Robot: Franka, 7 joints.
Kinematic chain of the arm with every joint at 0, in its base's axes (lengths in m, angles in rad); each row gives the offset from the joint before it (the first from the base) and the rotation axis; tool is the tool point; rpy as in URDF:
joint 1: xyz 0 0 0.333 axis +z
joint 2: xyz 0 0 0 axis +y
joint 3: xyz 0 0 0.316 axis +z
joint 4: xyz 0.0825 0 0 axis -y
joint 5: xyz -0.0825 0 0.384 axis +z
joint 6: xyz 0 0 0 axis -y
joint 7: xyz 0.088 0 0 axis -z
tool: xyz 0 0 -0.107 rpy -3.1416 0 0
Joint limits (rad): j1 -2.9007..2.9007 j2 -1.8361..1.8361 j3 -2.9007..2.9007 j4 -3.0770..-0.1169 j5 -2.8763..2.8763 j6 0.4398..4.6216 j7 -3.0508..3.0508
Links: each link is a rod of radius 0.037 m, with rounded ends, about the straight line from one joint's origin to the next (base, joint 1, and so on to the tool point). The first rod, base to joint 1, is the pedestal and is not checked.
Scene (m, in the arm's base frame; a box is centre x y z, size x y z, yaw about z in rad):
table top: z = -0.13
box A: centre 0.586 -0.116 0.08 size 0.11 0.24 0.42 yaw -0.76
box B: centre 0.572 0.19 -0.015 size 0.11 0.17 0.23 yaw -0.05
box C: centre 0.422 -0.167 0 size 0.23 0.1 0.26 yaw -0.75
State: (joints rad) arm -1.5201 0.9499 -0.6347 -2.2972 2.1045 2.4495 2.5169
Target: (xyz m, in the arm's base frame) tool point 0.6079 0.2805 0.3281
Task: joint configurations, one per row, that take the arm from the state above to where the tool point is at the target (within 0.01 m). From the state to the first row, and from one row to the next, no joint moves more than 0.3 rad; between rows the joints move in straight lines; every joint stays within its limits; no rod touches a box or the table.
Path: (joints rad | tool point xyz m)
1: -1.2779 0.7306 -0.3965 -2.2368 2.1003 2.3967 2.5169 | -0.0753 -0.4597 0.0404
2: -1.0357 0.5114 -0.1583 -2.1764 2.0962 2.3439 2.5169 | 0.2061 -0.4962 0.1412
3: -0.7934 0.2921 0.0799 -2.1159 2.0920 2.2912 2.5169 | 0.4569 -0.3711 0.2887
4: -0.5512 0.0729 0.3181 -2.0555 2.0878 2.2384 2.5169 | 0.5860 -0.1160 0.4525
5: -0.3751 0.3112 0.4845 -1.9466 2.0936 2.2037 2.5169 | 0.6334 0.0797 0.3823
6: -0.1991 0.5496 0.6510 -1.8378 2.0994 2.1690 2.5169 | 0.6079 0.2805 0.3281

